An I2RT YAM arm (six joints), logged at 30 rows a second.
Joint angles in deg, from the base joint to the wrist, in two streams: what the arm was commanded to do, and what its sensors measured. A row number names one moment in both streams.
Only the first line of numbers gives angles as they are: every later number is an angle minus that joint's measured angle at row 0.
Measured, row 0: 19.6 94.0 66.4 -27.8 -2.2 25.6
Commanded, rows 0 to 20: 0.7 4.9 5.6 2.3 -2.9 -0.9; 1.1 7.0 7.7 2.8 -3.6 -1.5; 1.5 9.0 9.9 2.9 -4.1 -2.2; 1.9 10.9 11.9 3.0 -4.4 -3.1; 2.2 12.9 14.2 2.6 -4.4 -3.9; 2.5 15.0 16.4 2.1 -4.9 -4.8; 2.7 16.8 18.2 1.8 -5.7 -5.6; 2.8 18.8 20.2 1.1 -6.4 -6.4; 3.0 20.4 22.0 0.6 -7.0 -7.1; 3.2 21.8 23.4 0.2 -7.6 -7.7; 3.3 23.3 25.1 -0.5 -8.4 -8.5; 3.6 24.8 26.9 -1.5 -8.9 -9.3; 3.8 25.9 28.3 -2.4 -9.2 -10.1; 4.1 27.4 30.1 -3.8 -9.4 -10.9; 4.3 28.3 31.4 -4.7 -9.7 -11.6; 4.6 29.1 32.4 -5.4 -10.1 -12.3; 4.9 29.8 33.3 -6.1 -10.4 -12.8; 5.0 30.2 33.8 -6.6 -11.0 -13.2; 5.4 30.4 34.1 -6.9 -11.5 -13.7; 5.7 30.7 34.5 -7.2 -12.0 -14.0; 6.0 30.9 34.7 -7.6 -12.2 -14.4
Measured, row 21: 5.0 31.7 32.1 -3.6 -10.2 -11.6
